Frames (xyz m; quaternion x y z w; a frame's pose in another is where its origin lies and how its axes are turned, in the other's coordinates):
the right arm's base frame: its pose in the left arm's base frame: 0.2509 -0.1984 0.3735 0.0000 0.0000 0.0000 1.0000
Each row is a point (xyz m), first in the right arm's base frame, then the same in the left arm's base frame.
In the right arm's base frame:
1: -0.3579 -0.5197 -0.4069
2: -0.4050 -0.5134 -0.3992
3: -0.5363 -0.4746 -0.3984
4: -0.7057 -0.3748 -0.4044
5: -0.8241 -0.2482 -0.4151
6: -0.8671 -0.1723 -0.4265
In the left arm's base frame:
1: -0.1070 -0.7181 -0.0334
2: -0.1541 -0.7118 -0.0257
3: -0.2854 -0.6730 -0.0249
4: -0.4548 -0.5732 -0.0309
5: -0.5732 -0.4466 -0.0416
6: -0.6162 -0.3707 -0.0530

